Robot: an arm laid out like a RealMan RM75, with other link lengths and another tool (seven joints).
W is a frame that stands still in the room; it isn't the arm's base.
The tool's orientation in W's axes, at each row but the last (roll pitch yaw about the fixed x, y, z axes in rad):
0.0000, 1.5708, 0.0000
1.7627, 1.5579, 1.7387
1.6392, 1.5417, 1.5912
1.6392, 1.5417, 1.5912
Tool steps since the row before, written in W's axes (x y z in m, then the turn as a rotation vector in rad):
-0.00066, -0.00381, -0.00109, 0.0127, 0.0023, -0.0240
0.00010, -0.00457, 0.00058, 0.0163, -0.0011, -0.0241
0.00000, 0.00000, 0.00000, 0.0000, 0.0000, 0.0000
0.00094, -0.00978, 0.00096, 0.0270, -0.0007, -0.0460
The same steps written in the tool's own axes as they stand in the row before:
0.00109, -0.00381, -0.00066, 0.0240, 0.0023, 0.0127
-0.00064, -0.00456, 0.00021, 0.0240, -0.0010, 0.0164
0.00000, 0.00000, 0.00000, 0.0000, 0.0000, 0.0000
-0.00124, -0.00969, 0.00141, 0.0459, -0.0007, 0.0271

